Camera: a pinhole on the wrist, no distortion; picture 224 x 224 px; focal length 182.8 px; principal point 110.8 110.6 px. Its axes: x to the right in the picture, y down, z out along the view. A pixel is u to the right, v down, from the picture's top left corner.
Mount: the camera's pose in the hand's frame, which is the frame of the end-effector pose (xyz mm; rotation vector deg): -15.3 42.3 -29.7 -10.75 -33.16 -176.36
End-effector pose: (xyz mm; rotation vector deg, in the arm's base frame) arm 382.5 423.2 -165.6 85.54 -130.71 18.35
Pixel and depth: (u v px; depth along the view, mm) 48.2 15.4 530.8
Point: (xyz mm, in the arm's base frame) -209.6 305.5 -361.2
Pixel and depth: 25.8 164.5 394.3
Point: 168.4 134.4 -386.8
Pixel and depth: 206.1 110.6 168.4
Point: 288.8 479.9 -322.1
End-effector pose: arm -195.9 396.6 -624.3 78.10 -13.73 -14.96
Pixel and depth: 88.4 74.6 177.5
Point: -202.9 303.3 -464.9
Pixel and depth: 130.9 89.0 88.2
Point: -221.9 371.3 -532.6
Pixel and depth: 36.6 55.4 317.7
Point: -113.6 195.9 -341.0
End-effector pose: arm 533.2 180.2 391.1 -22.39 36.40 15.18
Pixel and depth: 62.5 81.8 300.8
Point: 655.5 461.1 441.4
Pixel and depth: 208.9 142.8 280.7
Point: 534.5 368.9 640.4
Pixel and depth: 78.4 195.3 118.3
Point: 587.9 254.6 440.5
